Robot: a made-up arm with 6 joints.
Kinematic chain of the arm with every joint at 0, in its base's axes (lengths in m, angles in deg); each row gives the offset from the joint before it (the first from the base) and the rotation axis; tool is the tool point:
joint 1: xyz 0 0 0.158 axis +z
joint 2: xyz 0 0.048 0 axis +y
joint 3: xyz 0 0 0.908 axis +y
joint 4: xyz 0 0 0.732 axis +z
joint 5: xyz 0 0 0 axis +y
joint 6: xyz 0 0 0.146 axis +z
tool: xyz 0 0 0
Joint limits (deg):
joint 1: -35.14..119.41
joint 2: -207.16..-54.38
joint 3: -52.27..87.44
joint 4: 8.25..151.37
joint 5: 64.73..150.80
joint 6: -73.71..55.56
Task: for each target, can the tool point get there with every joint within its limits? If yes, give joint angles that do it. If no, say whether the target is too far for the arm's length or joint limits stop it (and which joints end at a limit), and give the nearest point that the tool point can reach.
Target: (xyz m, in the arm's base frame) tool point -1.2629 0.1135 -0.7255
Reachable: yes | joints 1.17 -111.01 -23.86 138.79 108.33 7.35
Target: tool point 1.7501 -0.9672 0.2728
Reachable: no: too far | nearest point 0.7774 -1.5155 0.2728 | short by 1.117 m
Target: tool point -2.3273 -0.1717 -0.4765
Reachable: no: too far | nearest point -1.6499 -0.1217 -0.2918 | short by 0.704 m
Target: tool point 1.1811 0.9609 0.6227
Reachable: no: joint limits stop it (at a limit: joint 2, joint 3, joint 4) | nearest point 0.9122 0.7421 -0.6610 | short by 1.330 m
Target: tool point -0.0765 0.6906 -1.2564
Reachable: yes | joints 82.08 -188.71 -31.29 122.50 86.68 13.49
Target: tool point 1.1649 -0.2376 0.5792
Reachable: no: joint limits stop it (at a limit: joint 1, joint 3, joint 4, joint 5) | nearest point 0.4056 -0.8381 0.6605 | short by 0.971 m
